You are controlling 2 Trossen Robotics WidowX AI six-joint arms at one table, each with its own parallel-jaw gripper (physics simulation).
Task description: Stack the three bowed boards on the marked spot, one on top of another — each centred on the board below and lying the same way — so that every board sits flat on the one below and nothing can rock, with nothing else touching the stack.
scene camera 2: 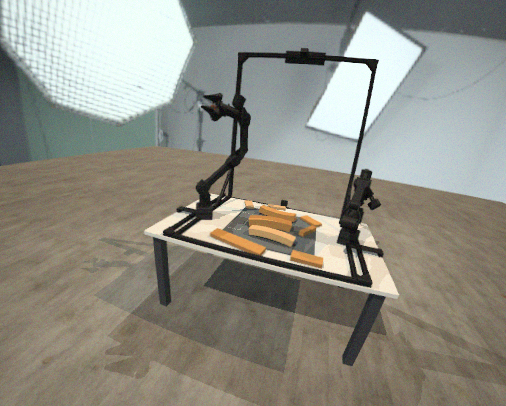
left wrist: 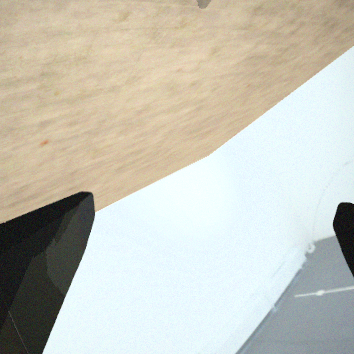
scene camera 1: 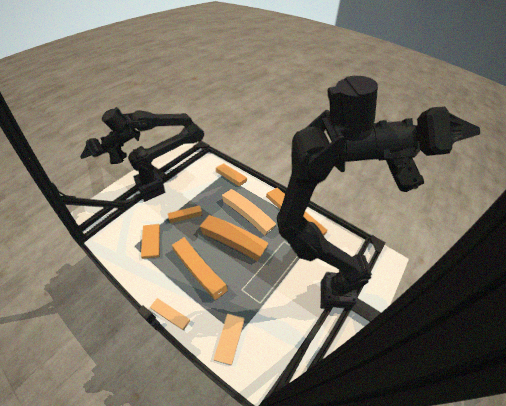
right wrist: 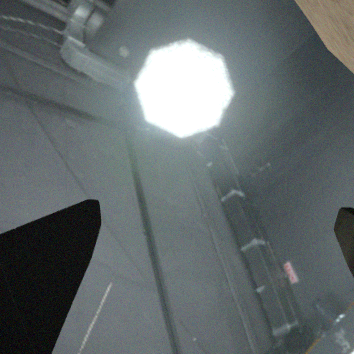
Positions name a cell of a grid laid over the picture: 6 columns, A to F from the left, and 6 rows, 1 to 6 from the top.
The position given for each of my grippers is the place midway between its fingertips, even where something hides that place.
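There's a marked spot (scene camera 1: D5) (scene camera 2: C4) that I can see. As for my grippers, my left gripper (scene camera 1: B3) (left wrist: D4) is open and holding nothing, and it's the same with my right gripper (scene camera 1: F2) (right wrist: D4), open and holding nothing.
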